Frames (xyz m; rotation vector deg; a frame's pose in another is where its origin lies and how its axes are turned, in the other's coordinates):
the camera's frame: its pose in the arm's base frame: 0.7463 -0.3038 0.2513 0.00 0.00 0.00
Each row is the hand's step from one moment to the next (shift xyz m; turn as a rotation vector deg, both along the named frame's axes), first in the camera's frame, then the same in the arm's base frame.
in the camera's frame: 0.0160 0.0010 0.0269 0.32 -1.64 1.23
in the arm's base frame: 0.0160 0.0010 0.0269 0.32 -1.64 1.23
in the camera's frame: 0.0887 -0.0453 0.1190 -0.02 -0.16 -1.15
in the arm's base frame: 0.0887 -0.0453 0.1190 -0.02 -0.16 -1.15
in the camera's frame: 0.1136 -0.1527 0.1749 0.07 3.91 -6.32
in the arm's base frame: 0.1136 -0.1527 0.1749 0.07 3.91 -6.32
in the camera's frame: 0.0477 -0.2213 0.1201 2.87 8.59 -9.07
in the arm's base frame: 0.0477 -0.2213 0.1201 2.87 8.59 -9.07
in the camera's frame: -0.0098 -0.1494 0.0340 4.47 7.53 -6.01
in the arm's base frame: -0.0098 -0.1494 0.0340 4.47 7.53 -6.01
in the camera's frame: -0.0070 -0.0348 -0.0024 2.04 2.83 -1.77
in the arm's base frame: -0.0070 -0.0348 -0.0024 2.04 2.83 -1.77
